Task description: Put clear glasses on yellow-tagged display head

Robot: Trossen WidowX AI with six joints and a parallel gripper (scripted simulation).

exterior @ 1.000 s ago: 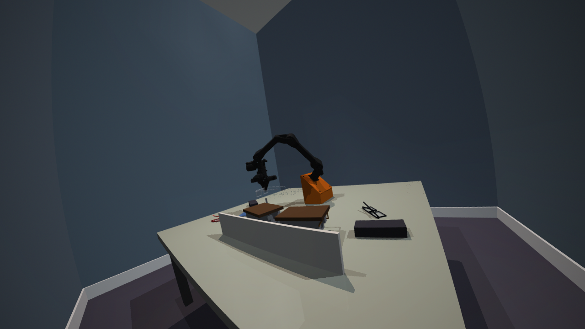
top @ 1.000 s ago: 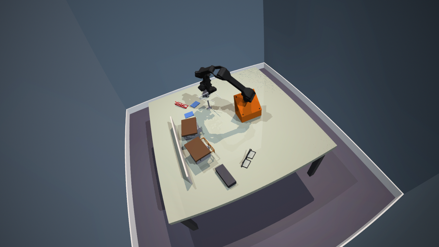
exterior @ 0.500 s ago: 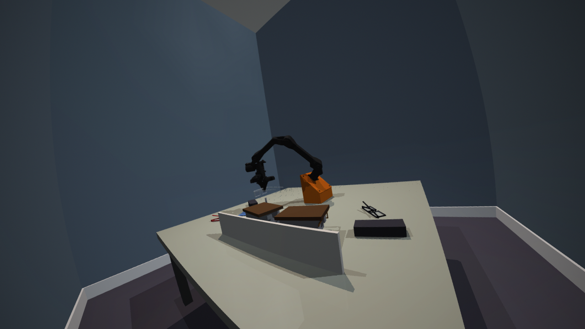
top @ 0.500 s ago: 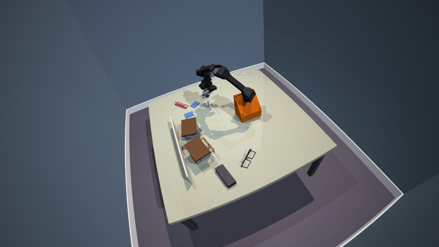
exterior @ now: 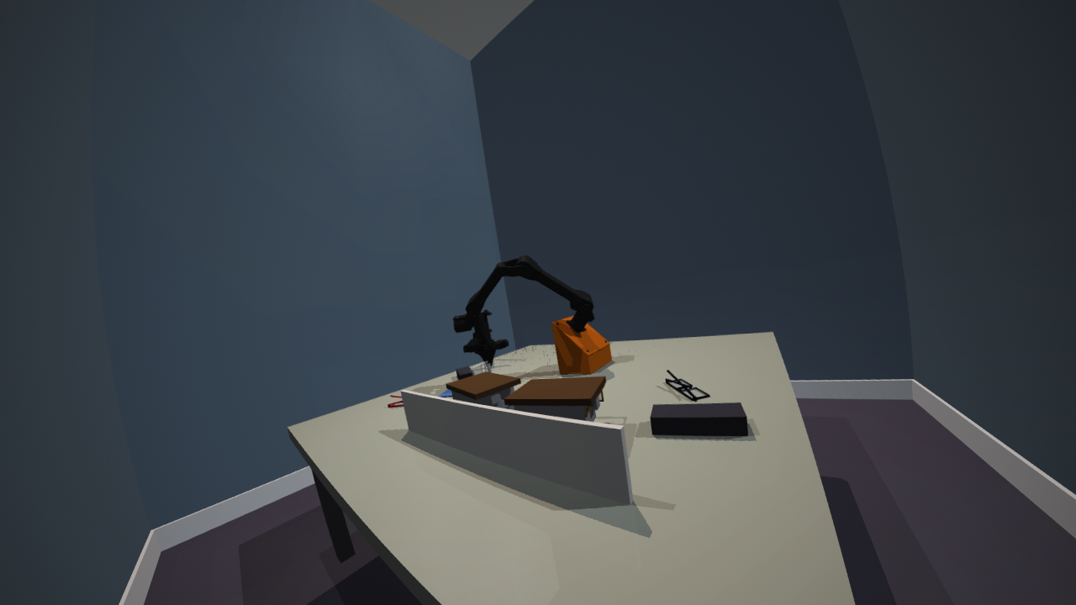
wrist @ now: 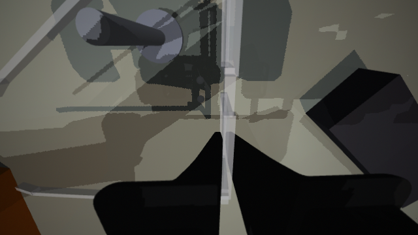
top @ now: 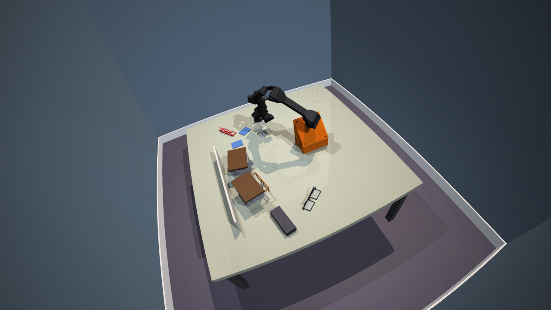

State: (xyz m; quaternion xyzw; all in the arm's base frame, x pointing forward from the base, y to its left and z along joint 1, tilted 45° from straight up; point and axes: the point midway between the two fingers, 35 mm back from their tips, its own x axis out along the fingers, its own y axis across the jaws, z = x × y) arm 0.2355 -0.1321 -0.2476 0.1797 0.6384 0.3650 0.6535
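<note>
Now: gripper tip 60 mm to the right of the grey peg stand, 50 mm short of it and 30 mm above it. From my gripper tip the other things lie so: white panel 440 mm to the left, 380 mm ahead.
</note>
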